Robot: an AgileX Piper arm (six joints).
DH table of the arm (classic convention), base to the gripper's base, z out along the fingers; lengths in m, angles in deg. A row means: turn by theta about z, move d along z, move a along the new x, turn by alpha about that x. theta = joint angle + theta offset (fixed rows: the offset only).
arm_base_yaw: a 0; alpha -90; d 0.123; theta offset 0
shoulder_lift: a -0.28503; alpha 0; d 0; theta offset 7.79
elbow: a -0.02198; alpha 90; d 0; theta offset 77.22
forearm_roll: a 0; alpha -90; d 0.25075; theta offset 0
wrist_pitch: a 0; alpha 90; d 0; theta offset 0
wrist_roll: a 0; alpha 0; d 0.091; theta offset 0
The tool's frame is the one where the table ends.
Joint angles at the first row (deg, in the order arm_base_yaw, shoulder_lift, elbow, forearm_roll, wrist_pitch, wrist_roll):
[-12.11 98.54 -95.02 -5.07 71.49 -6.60]
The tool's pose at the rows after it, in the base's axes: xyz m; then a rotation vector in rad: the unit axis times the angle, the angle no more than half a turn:
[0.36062 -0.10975 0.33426 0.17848 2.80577 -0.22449]
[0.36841 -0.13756 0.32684 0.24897 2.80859 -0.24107]
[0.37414 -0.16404 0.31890 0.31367 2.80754 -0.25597]
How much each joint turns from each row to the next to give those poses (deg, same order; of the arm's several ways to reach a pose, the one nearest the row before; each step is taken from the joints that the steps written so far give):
[-3.64 3.30 -3.22 -0.08 0.00 -1.09]
[-3.60 3.57 -3.37 0.00 0.00 -0.74]
[-3.24 3.38 -3.18 0.00 -0.14 -0.61]

